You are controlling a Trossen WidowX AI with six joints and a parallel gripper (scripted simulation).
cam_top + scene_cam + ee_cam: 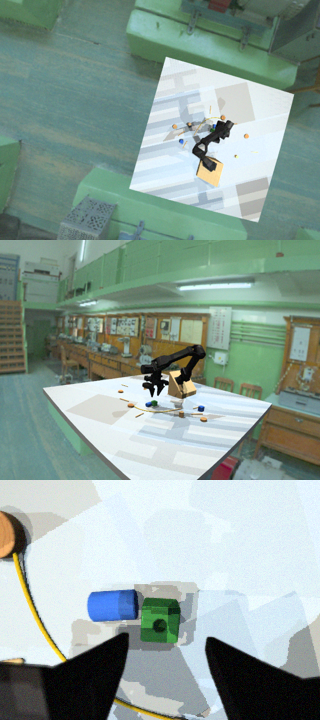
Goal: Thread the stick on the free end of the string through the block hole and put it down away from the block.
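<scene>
My gripper tip is now 5 cm above the green cube. Round my gripper tip: round wooden button: 15 cm ahead, 7 cm to the right, 5 cm below; then blue cylinder: 4 cm ahead, 1 cm to the right, 5 cm below; then thin wooden stick: 4 cm behind, 14 cm to the left, 6 cm below.
</scene>
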